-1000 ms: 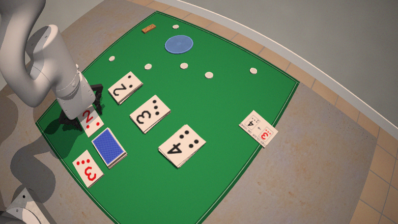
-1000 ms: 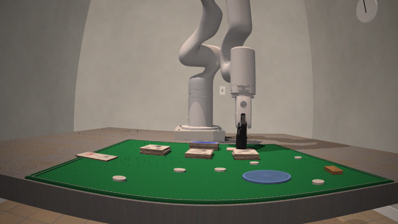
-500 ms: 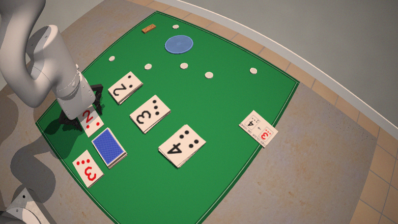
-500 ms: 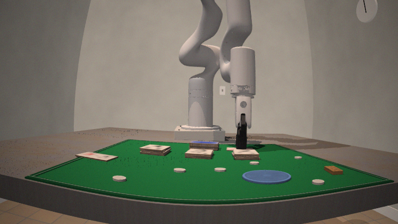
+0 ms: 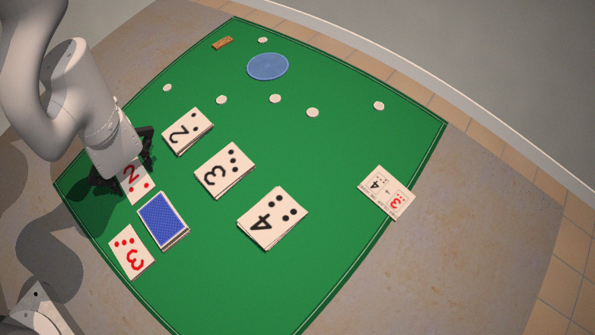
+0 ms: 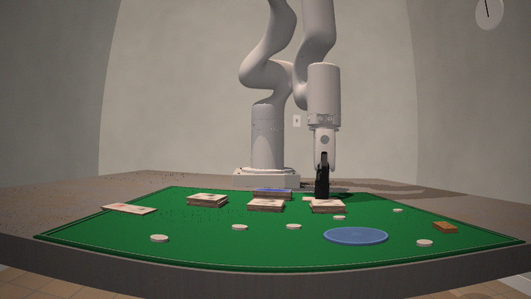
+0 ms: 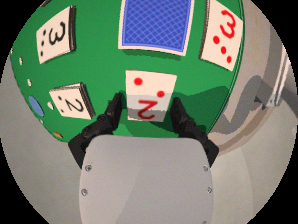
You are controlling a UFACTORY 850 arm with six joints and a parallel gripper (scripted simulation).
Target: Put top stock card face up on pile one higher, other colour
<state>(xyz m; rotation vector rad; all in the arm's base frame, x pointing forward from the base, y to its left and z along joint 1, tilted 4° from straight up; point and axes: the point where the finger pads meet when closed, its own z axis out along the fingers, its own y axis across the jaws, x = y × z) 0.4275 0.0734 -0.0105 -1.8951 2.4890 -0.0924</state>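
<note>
The card lies 20 mm below my hand. Also, from my hand: green card cloth 150 mm ahead, 130 mm to the right, 30 mm below.
</note>
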